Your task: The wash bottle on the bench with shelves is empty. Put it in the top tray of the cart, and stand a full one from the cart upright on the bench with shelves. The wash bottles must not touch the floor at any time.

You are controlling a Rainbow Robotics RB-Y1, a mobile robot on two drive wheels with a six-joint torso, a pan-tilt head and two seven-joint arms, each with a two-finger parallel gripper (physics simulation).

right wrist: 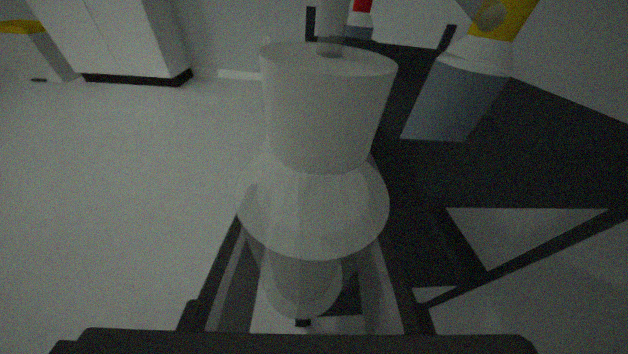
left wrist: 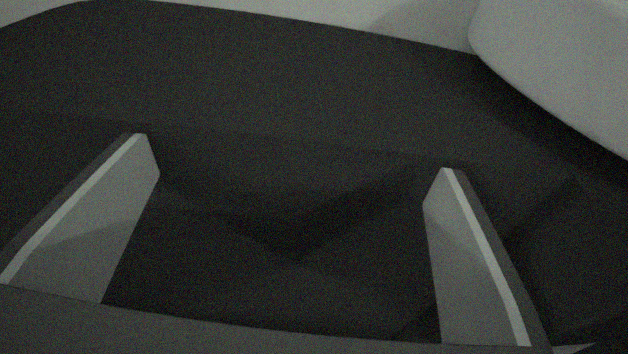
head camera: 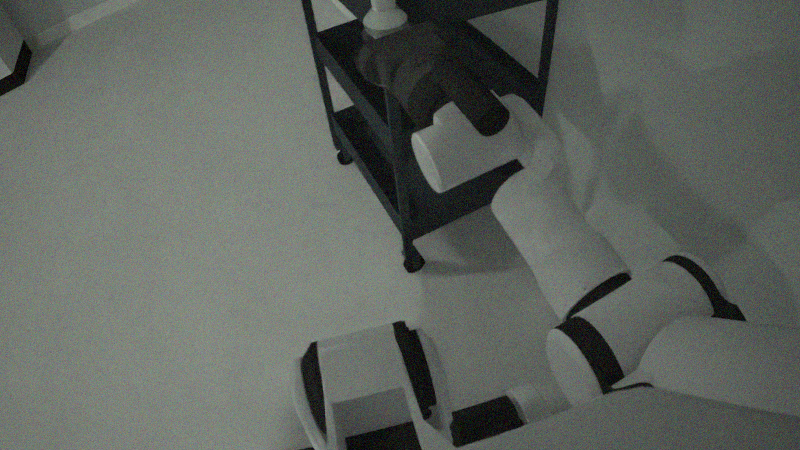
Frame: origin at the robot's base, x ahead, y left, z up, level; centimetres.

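Where they show: left gripper, fingertip midpoint: (left wrist: 291, 169); right gripper, fingertip midpoint: (right wrist: 310, 195) (head camera: 382, 28).
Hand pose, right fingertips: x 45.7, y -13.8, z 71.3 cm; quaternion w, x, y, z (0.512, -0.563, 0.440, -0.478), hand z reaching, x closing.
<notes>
Things, the pixels of their top centre, and the offset from my right fingertips. "spot": a spot on its surface instead. Level surfaces: height alone.
- white-capped wash bottle, surface spot: (right wrist: 327, 115) spot: dx -3.0, dy -0.4, dz +6.1 cm
- cart's top tray, surface spot: (right wrist: 540, 155) spot: dx +6.9, dy -15.9, dz +1.1 cm
- yellow-capped wash bottle, surface spot: (right wrist: 450, 107) spot: dx +10.8, dy -10.1, dz +2.1 cm
- pale floor, its level: dz -71.3 cm
- dark robot part, surface spot: (head camera: 363, 369) spot: dx -37.9, dy +13.6, dz -20.2 cm
My right gripper (head camera: 386, 58) (right wrist: 310, 255) is shut on the white-capped wash bottle (head camera: 384, 19) (right wrist: 327, 115). The bottle is upright, looks clear and empty, and is held at the cart's near left corner. The cart's top tray (head camera: 475, 11) (right wrist: 540, 155) shows in part. In the right wrist view a yellow-capped wash bottle (right wrist: 450, 107) with bluish contents stands on it, and a red-capped one (right wrist: 359, 32) stands farther back. My left gripper (left wrist: 291, 169) is open with no object between its fingers. The bench with shelves does not show.
The dark cart (head camera: 396, 167) has lower shelves and wheels above the pale floor (head camera: 195, 223). In the right wrist view a white cabinet (right wrist: 115, 40) stands at the back left, beside a yellow-topped box (right wrist: 22, 26). A white and dark robot part (head camera: 363, 369) is at the head view's bottom.
</notes>
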